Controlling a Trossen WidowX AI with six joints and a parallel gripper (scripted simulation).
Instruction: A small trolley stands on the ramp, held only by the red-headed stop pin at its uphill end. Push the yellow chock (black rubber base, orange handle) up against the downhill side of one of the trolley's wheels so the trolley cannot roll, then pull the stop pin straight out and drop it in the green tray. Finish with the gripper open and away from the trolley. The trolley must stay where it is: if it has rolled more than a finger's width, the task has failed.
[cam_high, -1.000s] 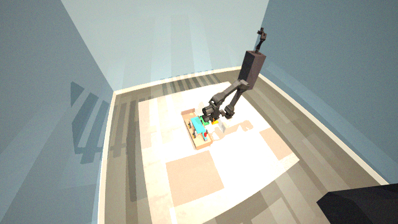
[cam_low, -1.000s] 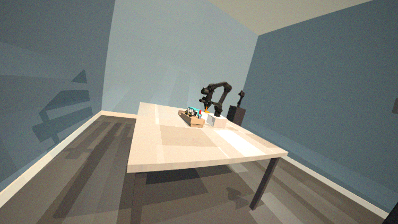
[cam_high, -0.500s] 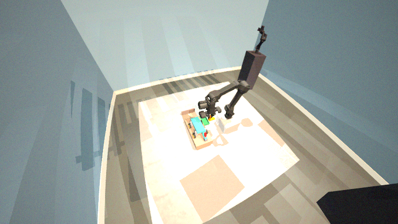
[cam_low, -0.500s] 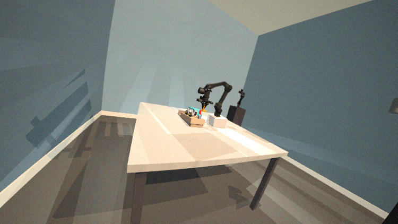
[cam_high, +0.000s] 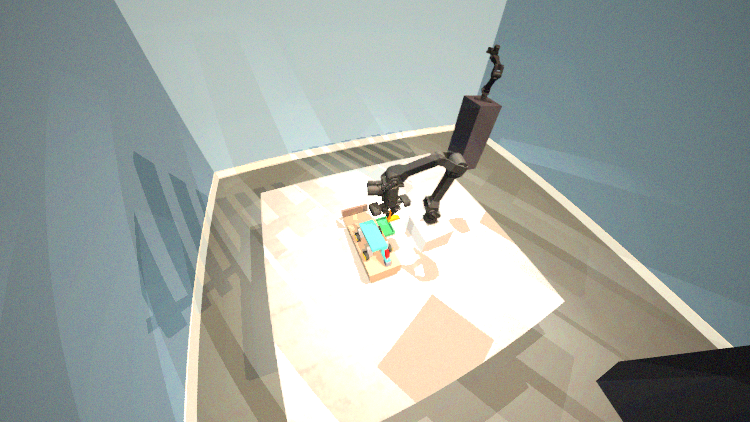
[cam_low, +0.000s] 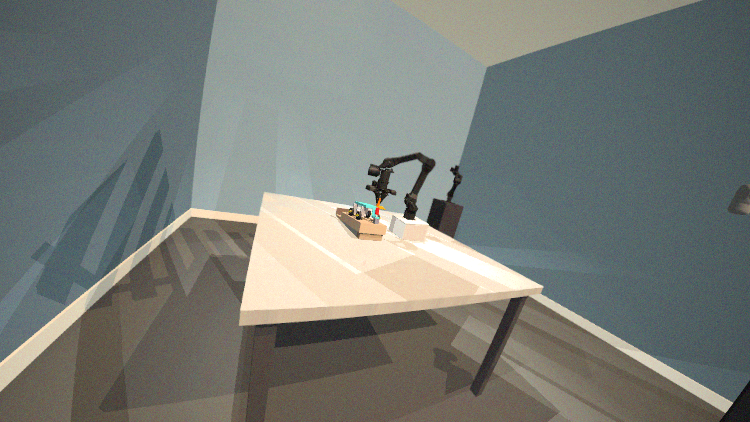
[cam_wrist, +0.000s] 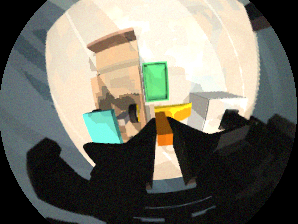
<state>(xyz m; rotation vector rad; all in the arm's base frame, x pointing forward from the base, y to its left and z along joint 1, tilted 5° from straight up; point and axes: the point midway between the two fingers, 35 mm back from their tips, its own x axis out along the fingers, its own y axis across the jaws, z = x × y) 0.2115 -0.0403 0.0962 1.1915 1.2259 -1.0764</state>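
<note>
Right now my gripper tip is 7 cm short of the red-headed stop pin, 19 cm to the right of it and 3 cm above it. The rest, counted from my gripper tip: cyan trolley (10 cm ahead, 8 cm to the left, 5 cm below); then yellow chock (2 cm behind, 1 cm below); then green tray (5 cm to the right, 16 cm below).
</note>
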